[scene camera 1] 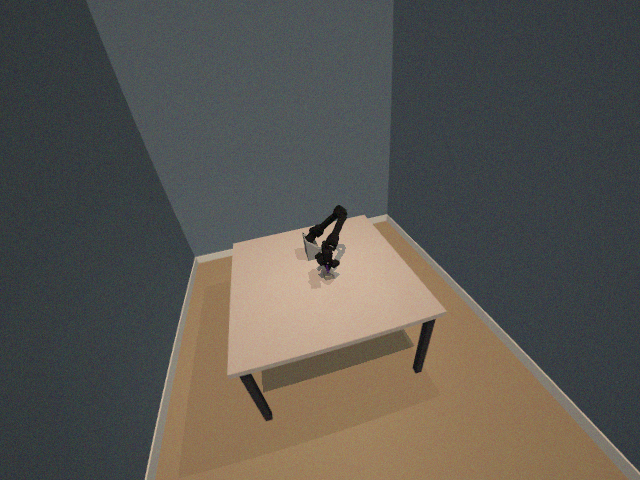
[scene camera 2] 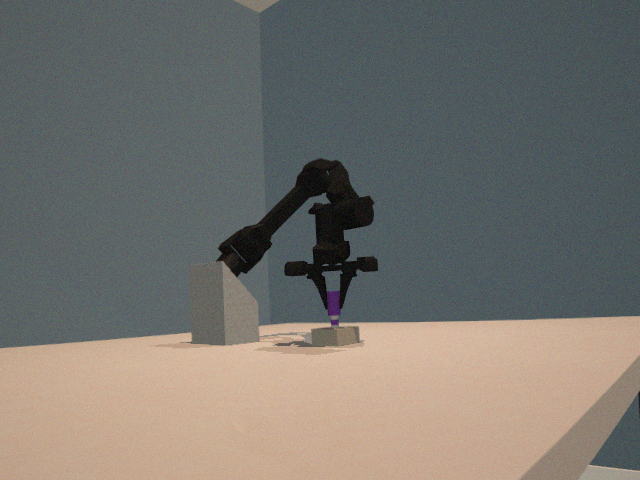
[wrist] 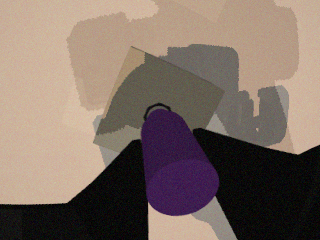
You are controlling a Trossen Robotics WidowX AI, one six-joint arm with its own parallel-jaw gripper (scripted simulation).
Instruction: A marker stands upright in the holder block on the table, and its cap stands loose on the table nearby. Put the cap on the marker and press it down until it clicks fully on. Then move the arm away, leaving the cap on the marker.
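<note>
Purple cap carried by my gripper. Gripper visible in the wrist view too. Grey holder block also present.
</note>
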